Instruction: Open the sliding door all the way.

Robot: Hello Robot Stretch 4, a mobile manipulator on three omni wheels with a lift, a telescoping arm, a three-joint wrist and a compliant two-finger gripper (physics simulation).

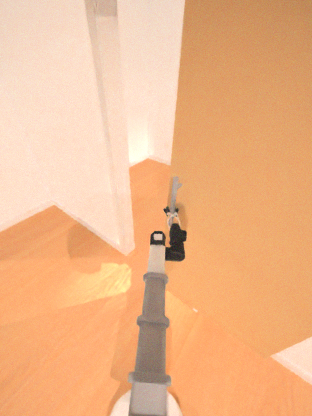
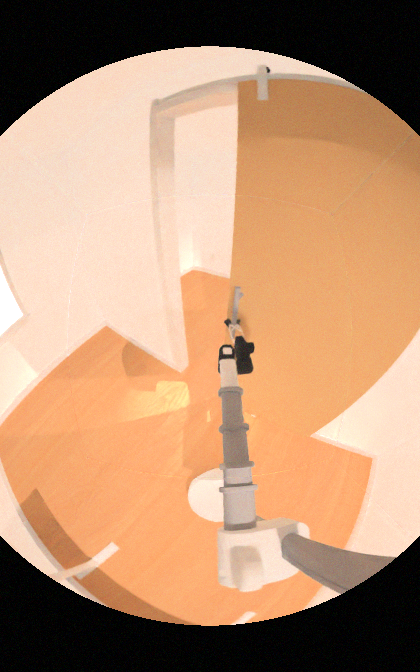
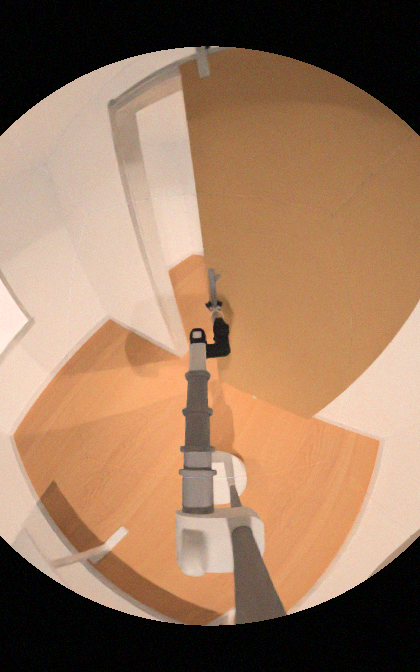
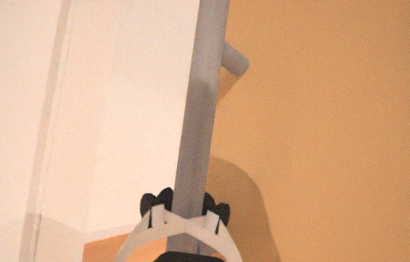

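Where they show: gripper, fingertip midpoint: [image 2: 230,318]; robot's base, origin of the base link: [image 2: 217,493] [image 3: 218,476].
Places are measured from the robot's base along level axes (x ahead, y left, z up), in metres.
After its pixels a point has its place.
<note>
The sliding door [image 1: 245,150] @[x 0.713, y -0.287, z 1.321 m] [image 2: 310,240] @[x 0.707, y -0.296, z 1.416 m] [image 3: 290,225] @[x 0.680, y -0.339, z 1.373 m] [image 4: 340,125] @[x 0.786, y -0.172, z 1.033 m] is a large flat orange-brown panel that hangs from a rail. A doorway gap shows to the left of its edge, with floor and a white wall behind. A grey vertical bar handle [image 1: 175,192] @[x 0.780, y -0.063, z 1.080 m] [image 2: 236,302] @[x 0.778, y -0.059, z 1.080 m] [image 3: 212,285] @[x 0.778, y -0.059, z 1.075 m] [image 4: 200,125] @[x 0.779, y -0.061, z 1.018 m] stands out from the door close to its left edge, with a short mounting post on its right side. My gripper [image 1: 172,211] @[x 0.835, y -0.051, z 0.942 m] [image 2: 233,324] @[x 0.835, y -0.051, z 0.942 m] [image 3: 214,305] @[x 0.835, y -0.051, z 0.942 m] [image 4: 185,204] @[x 0.835, y -0.051, z 0.942 m] is shut on the bar handle, one finger pad on each side of it.
A white door frame post [image 1: 112,125] @[x 1.184, y 0.329, z 1.271 m] [image 2: 165,225] @[x 1.198, y 0.320, z 1.362 m] [image 3: 135,200] @[x 1.182, y 0.330, z 1.482 m] stands left of the gap. The rail [image 2: 210,84] @[x 0.956, y 0.070, z 2.143 m] runs along the top, with a hanger bracket [image 2: 262,82] [image 3: 203,62]. White walls stand at both sides. The wood floor [image 1: 60,300] @[x 0.664, y 0.820, z -0.028 m] lies around my base.
</note>
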